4 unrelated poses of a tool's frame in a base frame.
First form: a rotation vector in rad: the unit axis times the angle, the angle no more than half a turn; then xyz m.
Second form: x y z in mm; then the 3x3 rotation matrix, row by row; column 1 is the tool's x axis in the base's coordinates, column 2 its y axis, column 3 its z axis. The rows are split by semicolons. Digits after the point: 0 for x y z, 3 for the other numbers.
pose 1, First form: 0.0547 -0.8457 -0.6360 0.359 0.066 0.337
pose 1, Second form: 359 66 337; 0.491 0.502 -0.712; -0.545 0.815 0.200; 0.680 0.290 0.673
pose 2, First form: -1.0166 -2.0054 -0.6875 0.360 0.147 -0.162
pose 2, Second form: 360 147 -162; -0.385 0.836 -0.391; 0.420 0.536 0.732; 0.822 0.118 -0.558
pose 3, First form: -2.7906 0.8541 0.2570 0.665 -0.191 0.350
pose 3, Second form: 665 -191 350; 0.817 -0.568 -0.104; -0.531 -0.810 0.251; -0.227 -0.150 -0.962
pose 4, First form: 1.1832 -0.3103 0.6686 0.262 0.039 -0.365
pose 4, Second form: 262 39 -365; 0.770 -0.628 0.116; 0.316 0.217 -0.924; 0.555 0.748 0.365
